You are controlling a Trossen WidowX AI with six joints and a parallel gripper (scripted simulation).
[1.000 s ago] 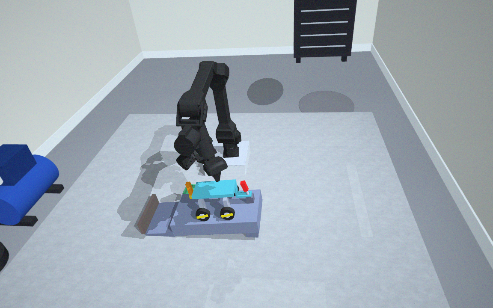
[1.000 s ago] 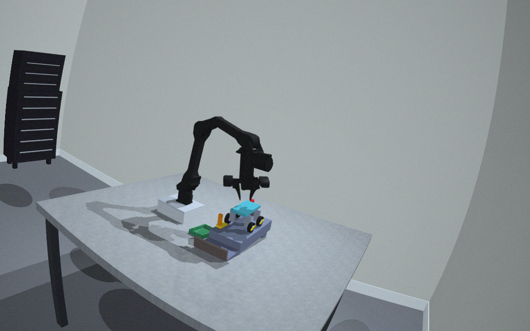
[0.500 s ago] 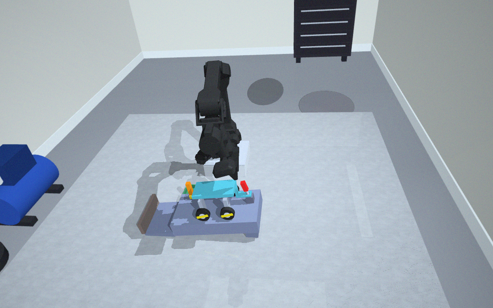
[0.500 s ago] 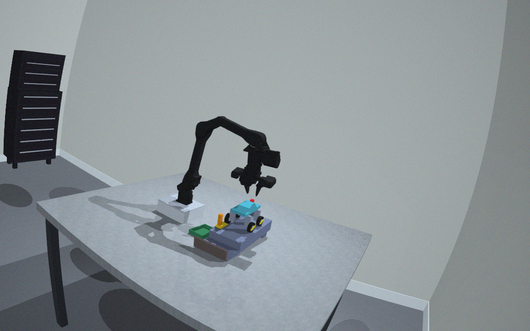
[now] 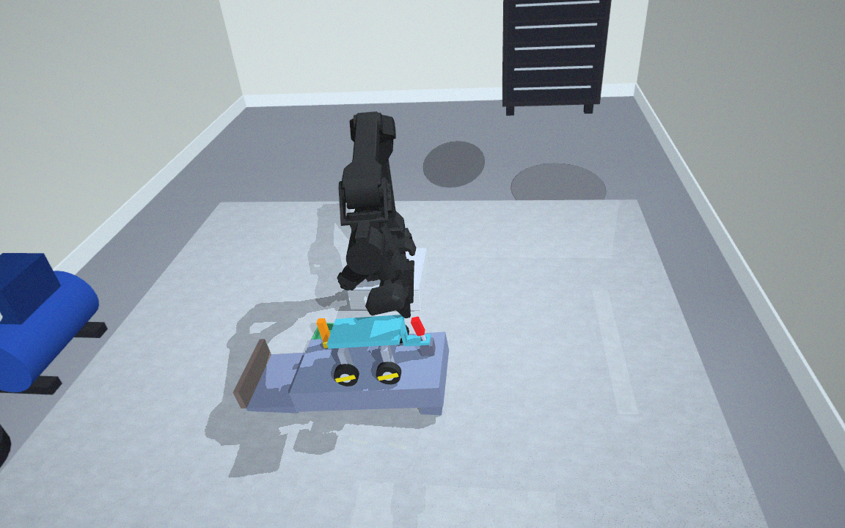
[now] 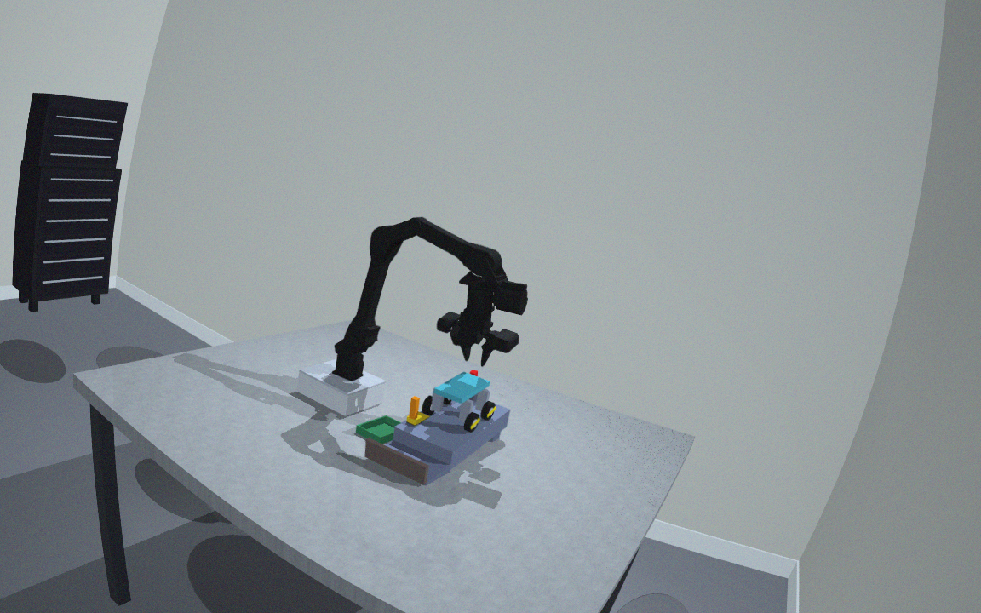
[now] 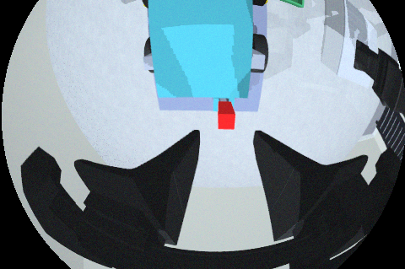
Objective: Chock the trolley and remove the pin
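My gripper tip is now 20 mm to the right of the red-headed stop pin and 60 mm above it. The rest, counted from my gripper tip: blue-grey ramp 10 mm ahead, 80 mm to the right, 140 mm below; trolley 10 mm ahead, 80 mm to the right, 80 mm below; yellow chock 60 mm behind, 160 mm to the right, 100 mm below.
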